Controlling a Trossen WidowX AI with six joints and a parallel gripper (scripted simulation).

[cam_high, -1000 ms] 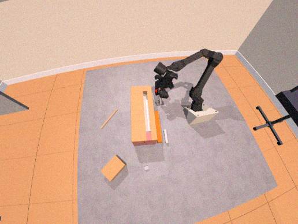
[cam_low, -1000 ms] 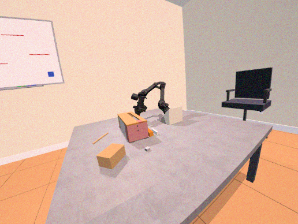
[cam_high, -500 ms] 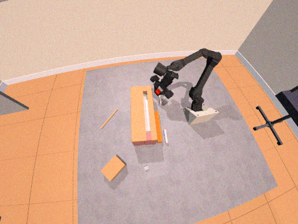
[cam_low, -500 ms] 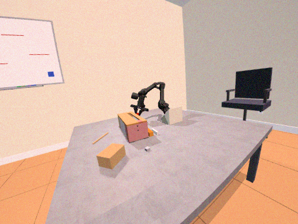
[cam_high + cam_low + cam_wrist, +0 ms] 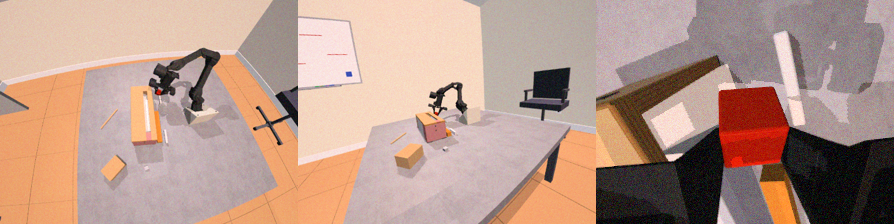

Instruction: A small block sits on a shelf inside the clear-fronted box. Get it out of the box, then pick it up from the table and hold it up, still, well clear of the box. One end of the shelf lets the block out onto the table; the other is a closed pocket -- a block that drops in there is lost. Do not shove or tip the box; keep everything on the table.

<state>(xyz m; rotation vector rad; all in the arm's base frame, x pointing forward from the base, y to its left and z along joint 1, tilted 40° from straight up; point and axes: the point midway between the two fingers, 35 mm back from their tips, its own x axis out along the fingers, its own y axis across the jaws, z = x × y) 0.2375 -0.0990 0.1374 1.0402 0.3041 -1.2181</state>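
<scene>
The red block is 1 cm to the right of my gripper tip, 1 cm behind it and 1 cm above it. The rest, counted from my gripper tip: box: 14 cm to the left, 9 cm ahead, 2 cm below; then white cube: 46 cm to the left, 16 cm ahead, 8 cm below; then orange strip: 22 cm to the left, 7 cm below, 4 cm ahead.
</scene>
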